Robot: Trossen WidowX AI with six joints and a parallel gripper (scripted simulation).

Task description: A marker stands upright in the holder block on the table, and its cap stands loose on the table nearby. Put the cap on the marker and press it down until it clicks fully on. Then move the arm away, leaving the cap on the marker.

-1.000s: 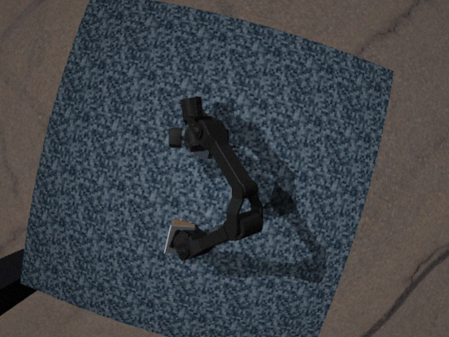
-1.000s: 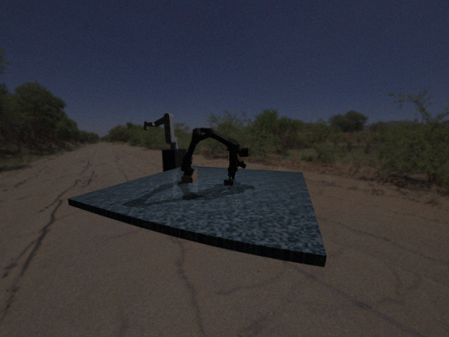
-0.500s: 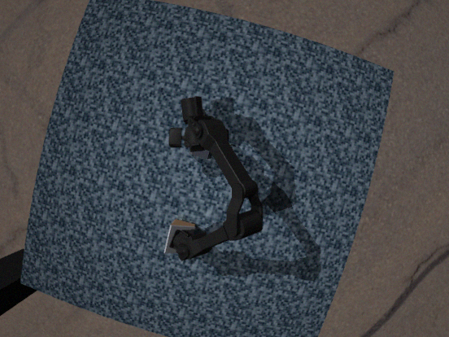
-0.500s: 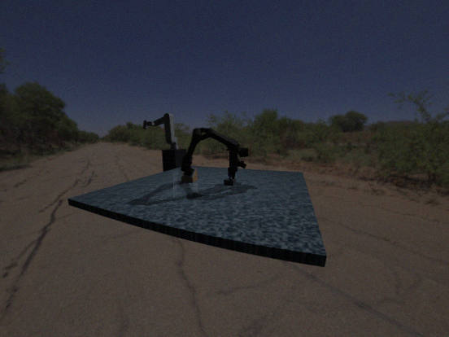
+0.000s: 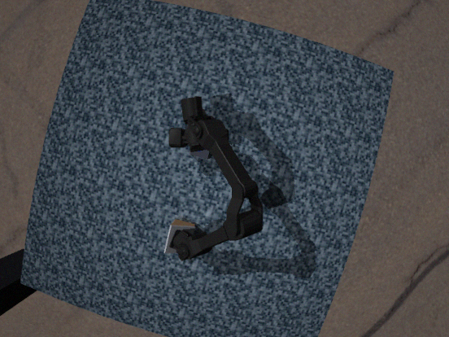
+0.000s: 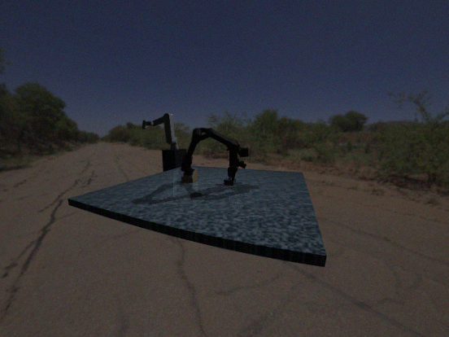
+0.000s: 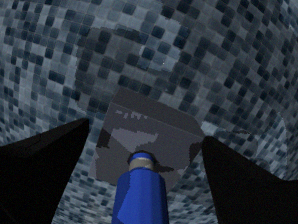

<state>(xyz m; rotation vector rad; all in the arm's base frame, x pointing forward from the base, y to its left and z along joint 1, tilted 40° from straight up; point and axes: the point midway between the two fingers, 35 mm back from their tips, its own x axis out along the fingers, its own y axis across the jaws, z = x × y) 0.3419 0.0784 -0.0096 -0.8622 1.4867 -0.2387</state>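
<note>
Right now my gripper tip is 5 cm below the blue cap, 2 cm past it and 1 cm to the left of it. From my gripper tip the other things lie so: dark holder block 2 cm below, 2 cm behind, 1 cm to the right.
</note>
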